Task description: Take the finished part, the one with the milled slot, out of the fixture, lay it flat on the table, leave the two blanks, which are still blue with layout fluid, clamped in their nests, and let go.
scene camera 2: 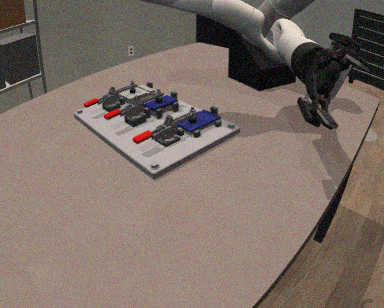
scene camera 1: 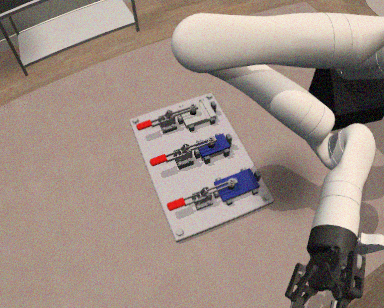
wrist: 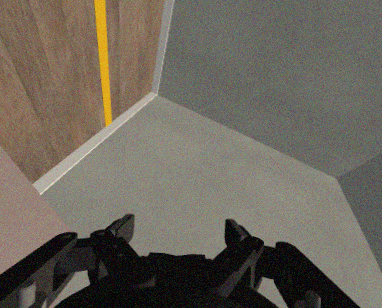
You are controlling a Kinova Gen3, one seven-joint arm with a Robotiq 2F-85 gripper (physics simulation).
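Places are measured from the arm's base along level axes (x ahead, y right, z down), in centimetres.
Where they show: gripper, fingertip midpoint: (scene camera 2: 348, 96) (wrist: 179, 226).
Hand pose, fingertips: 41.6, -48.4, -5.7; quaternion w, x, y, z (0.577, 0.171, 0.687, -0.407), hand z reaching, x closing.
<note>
Each offset is from my fingertips to the top centre of the thing, as dx, dy, dz. "*": to the spot under its first point. Level surfaces: height alone.
The finished part {-2.4, +54.9, +17.9} (scene camera 1: 199, 120) (scene camera 2: 143, 91), pale grey, sits in the far nest of the fixture plate {* +4.1, +28.0, +20.1} (scene camera 1: 210, 218) (scene camera 2: 192, 147). Its milled slot is hard to make out. The middle blue blank {-2.4, +43.9, +17.4} (scene camera 1: 220, 145) (scene camera 2: 162, 103) and the larger near blue blank {-4.0, +32.9, +18.4} (scene camera 1: 245, 184) (scene camera 2: 201, 121) sit in their nests. A toggle clamp arm reaches over each of the three, with red handles {+11.0, +54.2, +15.8} (scene camera 1: 144, 124) {+10.5, +43.2, +15.3} (scene camera 1: 158, 159) {+10.0, +32.2, +16.4} (scene camera 1: 176, 204) lying low on the opposite side. My gripper (scene camera 1: 325, 302) (scene camera 2: 349, 95) (wrist: 179, 226) is open and empty, above the table and well away from the fixture.
The fixture lies on the large table {dz +21.6} (scene camera 1: 90, 200) (scene camera 2: 125, 225). The black robot base (scene camera 2: 255, 67) stands behind it. A metal shelf unit (scene camera 1: 21, 62) stands beyond the far table edge. The wrist view faces the walls and wooden floor (wrist: 55, 65), with a yellow floor line (wrist: 102, 55).
</note>
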